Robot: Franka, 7 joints.
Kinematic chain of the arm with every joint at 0, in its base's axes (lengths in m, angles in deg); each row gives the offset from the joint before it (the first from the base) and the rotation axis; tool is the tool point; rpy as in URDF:
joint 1: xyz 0 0 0.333 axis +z
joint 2: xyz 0 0 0 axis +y
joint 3: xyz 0 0 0.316 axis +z
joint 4: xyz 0.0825 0 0 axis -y
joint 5: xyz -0.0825 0 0.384 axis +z
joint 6: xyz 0 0 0 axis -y
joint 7: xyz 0.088 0 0 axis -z
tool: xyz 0 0 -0.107 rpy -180 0 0
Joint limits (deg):
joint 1: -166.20..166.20
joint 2: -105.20..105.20
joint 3: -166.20..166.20
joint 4: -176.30..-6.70
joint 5: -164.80..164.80
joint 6: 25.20..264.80
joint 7: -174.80..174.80
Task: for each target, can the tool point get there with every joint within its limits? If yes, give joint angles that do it. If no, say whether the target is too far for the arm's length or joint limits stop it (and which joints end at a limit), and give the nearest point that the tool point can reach.
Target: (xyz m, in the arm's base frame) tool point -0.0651 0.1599 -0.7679
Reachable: no: too far | nearest point -0.0834 0.2048 -0.3571 | short by 0.414 m
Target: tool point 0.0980 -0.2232 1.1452
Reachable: yes | joints 41.79 8.95 -122.44 -36.09 67.83 161.28 -77.42
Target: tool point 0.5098 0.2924 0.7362
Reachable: yes | joints -119.99 -45.40 76.43 -39.69 82.76 46.13 79.75
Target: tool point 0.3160 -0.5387 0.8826
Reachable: yes | joints -26.28 40.90 -74.71 -48.12 37.70 183.00 -22.57
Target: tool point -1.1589 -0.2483 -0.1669
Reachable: no: too far | nearest point -0.7729 -0.1656 -0.0004 | short by 0.428 m
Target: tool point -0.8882 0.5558 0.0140
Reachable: no: too far | nearest point -0.6957 0.4353 0.0831 | short by 0.237 m
